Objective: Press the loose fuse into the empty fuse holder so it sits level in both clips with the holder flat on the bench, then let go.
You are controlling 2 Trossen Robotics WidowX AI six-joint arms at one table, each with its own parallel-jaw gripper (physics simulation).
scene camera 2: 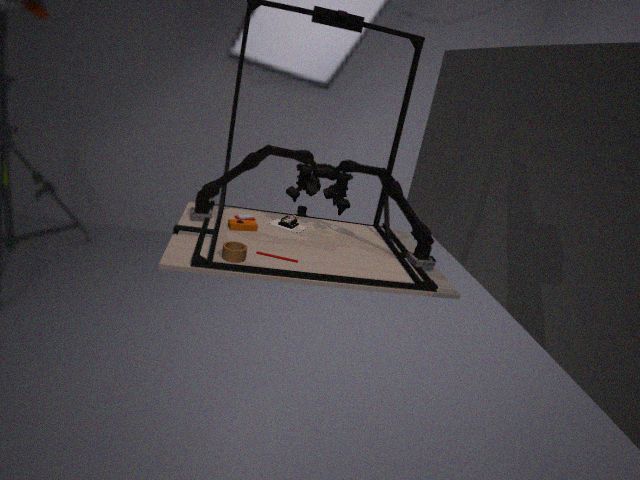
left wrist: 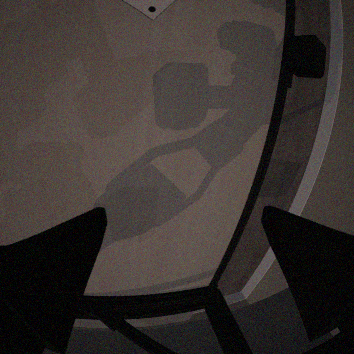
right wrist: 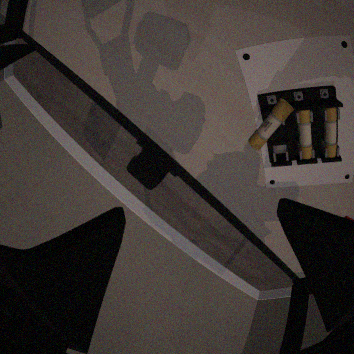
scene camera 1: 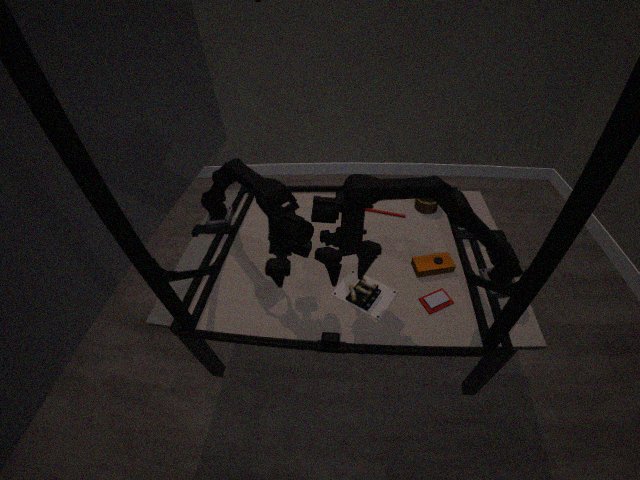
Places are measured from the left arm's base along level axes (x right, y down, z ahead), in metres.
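Pixels of known places: left gripper, fingertip midpoint: (scene camera 2: 336, 210) (left wrist: 186, 215) (scene camera 1: 281, 277); right gripper, fingertip midpoint: (scene camera 2: 300, 197) (right wrist: 203, 211) (scene camera 1: 347, 282); left arm's base, link origin: (scene camera 2: 421, 257) (scene camera 1: 218, 215); right arm's base, link origin: (scene camera 2: 201, 211) (scene camera 1: 499, 279).
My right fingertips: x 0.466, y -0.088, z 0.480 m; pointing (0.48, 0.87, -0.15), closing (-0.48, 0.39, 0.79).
Observation:
For each thing: its middle in the pictures, then the offset to it from my right fingertips. "*": a spot on its surface instead.
- black fuse holder, body centre: (right wrist: 313, 126) (scene camera 1: 364, 289) (scene camera 2: 288, 222) dz +0.060, dx -0.057, dy +0.118 m
- loose fuse, body centre: (right wrist: 269, 124) dz +0.019, dx -0.032, dy +0.095 m
- lower clip, surface spot: (right wrist: 280, 152) * dz +0.055, dx -0.011, dy +0.117 m
- orange box, body centre: (scene camera 1: 433, 264) (scene camera 2: 242, 224) dz +0.301, dx -0.135, dy +0.119 m
- red-and-white card, body centre: (scene camera 1: 436, 300) dz +0.272, dx +0.000, dy +0.129 m
- red rod, body centre: (scene camera 1: 384, 212) (scene camera 2: 277, 256) dz +0.196, dx -0.441, dy +0.133 m
- brown ring, body centre: (scene camera 2: 234, 251) (scene camera 1: 426, 202) dz +0.378, dx -0.459, dy +0.111 m
The black fuse holder (scene camera 1: 366, 303) (scene camera 2: 287, 224) (right wrist: 291, 131) lies on a white plate (scene camera 1: 387, 302) (right wrist: 272, 67). In the right wrist view two cream fuses with brass ends sit in its middle and right slots. The loose fuse (right wrist: 271, 125) lies slantwise across the left slot. Its upper end is over the slot's top, hiding the upper clip, and its lower end sticks out past the holder's left edge. The lower clip (right wrist: 280, 152) is bare. My right gripper (scene camera 1: 347, 280) (right wrist: 203, 211) is open and empty, above and beside the holder. My left gripper (left wrist: 186, 215) is open and empty, farther left in scene camera 1.
An orange box (scene camera 1: 426, 266) (scene camera 2: 242, 225) and a red-and-white card (scene camera 1: 436, 299) lie right of the plate in scene camera 1. A red rod (scene camera 1: 385, 212) (scene camera 2: 277, 256) and a brown ring (scene camera 1: 425, 206) (scene camera 2: 234, 253) are farther back there. A black frame rail (scene camera 1: 403, 350) borders the bench.

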